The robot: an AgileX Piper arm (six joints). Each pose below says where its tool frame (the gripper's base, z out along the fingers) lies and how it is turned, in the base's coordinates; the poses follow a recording.
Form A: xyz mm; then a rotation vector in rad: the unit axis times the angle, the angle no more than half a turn.
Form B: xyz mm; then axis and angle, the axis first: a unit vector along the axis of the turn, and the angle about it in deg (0 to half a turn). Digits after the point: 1 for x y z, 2 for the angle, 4 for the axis.
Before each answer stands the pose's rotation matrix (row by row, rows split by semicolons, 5 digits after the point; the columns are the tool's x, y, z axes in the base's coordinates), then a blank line. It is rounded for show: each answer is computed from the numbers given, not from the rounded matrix.
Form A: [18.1, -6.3, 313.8, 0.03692, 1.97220, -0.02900]
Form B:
-0.39074 0.03956 0.91965; 0.01250 0.99921 -0.03767; -0.92042 -0.00322 -0.39092

[18.1, -6.3, 313.8, 0.0187, 0.9997, -0.0147, 113.03]
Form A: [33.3, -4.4, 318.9, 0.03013, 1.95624, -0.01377]
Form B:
-0.37590 0.02771 0.92624; 0.01467 0.99961 -0.02395; -0.92654 0.00458 -0.37616

[33.3, -4.4, 318.9, 0.0154, 0.9999, -0.0070, 112.10]
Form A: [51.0, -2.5, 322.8, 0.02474, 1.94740, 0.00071]
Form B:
-0.36769 0.01704 0.92979; 0.01771 0.99978 -0.01131; -0.92978 0.01231 -0.36791

[51.0, -2.5, 322.8, 0.0127, 0.9999, 0.0004, 111.59]
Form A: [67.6, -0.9, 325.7, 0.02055, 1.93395, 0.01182]
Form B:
-0.35521 0.00869 0.93475; 0.02011 0.99980 -0.00165; -0.93457 0.01821 -0.35531

[67.6, -0.9, 325.7, 0.0106, 0.9999, 0.0061, 110.82]
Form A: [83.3, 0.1, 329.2, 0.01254, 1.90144, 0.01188]
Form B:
-0.32467 0.00283 0.94582; 0.01464 0.99989 0.00204; -0.94571 0.01451 -0.32467

[83.3, 0.1, 329.2, 0.0066, 1.0000, 0.0062, 108.95]
